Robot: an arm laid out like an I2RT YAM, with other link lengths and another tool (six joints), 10 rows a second.
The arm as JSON. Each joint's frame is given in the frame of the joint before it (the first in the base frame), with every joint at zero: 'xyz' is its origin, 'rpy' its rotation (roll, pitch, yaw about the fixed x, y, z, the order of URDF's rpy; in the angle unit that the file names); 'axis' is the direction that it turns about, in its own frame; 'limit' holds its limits. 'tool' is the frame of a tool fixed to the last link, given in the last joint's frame.
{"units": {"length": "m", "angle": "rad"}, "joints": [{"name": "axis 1", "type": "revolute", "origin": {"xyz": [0.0, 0.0, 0.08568], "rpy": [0.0, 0.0, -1.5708]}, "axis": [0.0, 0.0, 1.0], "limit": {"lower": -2.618, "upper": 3.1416}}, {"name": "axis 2", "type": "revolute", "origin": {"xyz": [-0.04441, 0.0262, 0.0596], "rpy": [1.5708, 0.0, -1.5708]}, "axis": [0.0, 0.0, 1.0], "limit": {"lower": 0.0, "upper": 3.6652}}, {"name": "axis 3", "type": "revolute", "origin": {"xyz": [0.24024, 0.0, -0.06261], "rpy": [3.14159, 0.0, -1.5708]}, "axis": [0.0, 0.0, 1.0], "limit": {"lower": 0.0, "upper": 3.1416}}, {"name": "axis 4", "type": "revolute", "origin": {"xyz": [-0.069, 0.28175, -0.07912], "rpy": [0.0, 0.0, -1.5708]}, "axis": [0.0, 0.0, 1.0], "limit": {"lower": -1.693, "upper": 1.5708}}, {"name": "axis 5", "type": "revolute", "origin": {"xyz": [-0.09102, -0.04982, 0.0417], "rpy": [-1.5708, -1.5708, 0.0]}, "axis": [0.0, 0.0, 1.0], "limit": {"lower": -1.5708, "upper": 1.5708}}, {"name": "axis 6", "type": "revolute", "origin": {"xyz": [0.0, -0.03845, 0.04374], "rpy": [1.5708, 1.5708, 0.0]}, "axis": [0.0, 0.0, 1.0], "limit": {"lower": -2.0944, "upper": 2.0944}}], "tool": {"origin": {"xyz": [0.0, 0.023, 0.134], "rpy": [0.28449, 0.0, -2.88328]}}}
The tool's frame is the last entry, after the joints.
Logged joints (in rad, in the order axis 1, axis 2, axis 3, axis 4, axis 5, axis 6), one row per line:
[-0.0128, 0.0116, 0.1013, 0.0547, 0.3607, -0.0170]
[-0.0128, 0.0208, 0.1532, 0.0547, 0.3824, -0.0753]
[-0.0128, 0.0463, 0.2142, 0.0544, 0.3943, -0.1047]
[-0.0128, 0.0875, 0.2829, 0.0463, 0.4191, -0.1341]
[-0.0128, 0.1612, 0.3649, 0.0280, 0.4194, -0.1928]
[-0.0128, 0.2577, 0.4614, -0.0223, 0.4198, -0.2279]
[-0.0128, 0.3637, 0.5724, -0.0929, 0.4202, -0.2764]
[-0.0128, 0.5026, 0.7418, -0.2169, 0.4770, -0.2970]
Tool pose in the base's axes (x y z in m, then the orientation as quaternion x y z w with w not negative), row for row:
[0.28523, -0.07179, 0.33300, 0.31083, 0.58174, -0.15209, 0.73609]
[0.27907, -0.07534, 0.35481, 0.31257, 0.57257, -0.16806, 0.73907]
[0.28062, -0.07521, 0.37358, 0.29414, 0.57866, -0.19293, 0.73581]
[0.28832, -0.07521, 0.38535, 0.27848, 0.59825, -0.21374, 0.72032]
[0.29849, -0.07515, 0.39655, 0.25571, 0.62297, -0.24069, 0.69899]
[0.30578, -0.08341, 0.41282, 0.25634, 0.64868, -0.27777, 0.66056]
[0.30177, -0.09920, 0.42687, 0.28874, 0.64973, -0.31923, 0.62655]
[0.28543, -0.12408, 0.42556, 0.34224, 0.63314, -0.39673, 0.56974]
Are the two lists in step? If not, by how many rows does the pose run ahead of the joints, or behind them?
The pose runs 2 rows ahead of the joints: the pose in row i belongs to the joints in row i + 2.
